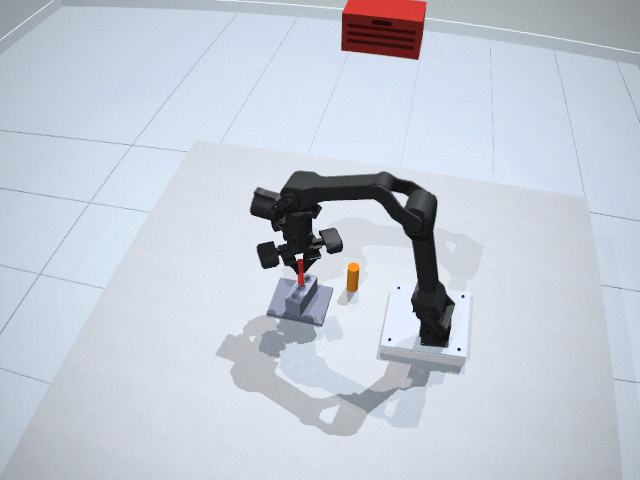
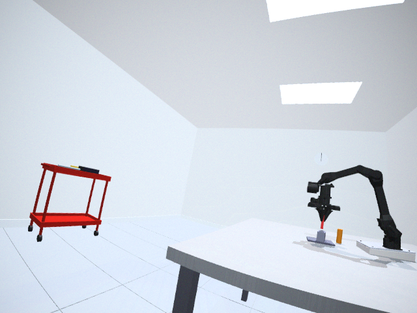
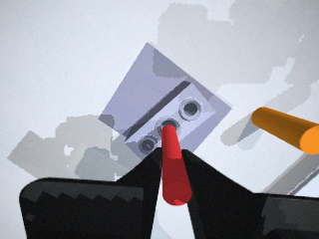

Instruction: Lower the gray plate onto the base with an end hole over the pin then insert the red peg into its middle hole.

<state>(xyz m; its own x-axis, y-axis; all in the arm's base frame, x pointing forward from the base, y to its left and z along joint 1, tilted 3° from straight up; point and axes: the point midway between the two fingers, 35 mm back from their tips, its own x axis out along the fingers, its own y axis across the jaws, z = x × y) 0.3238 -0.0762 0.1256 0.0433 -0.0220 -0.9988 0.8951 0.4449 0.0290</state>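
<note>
My gripper tip is right at the red peg. Round my gripper tip: orange cylinder: 120 mm behind, 70 mm to the right, 70 mm below; gray plate: 70 mm below; square base: 100 mm below, 10 mm to the left.
</note>
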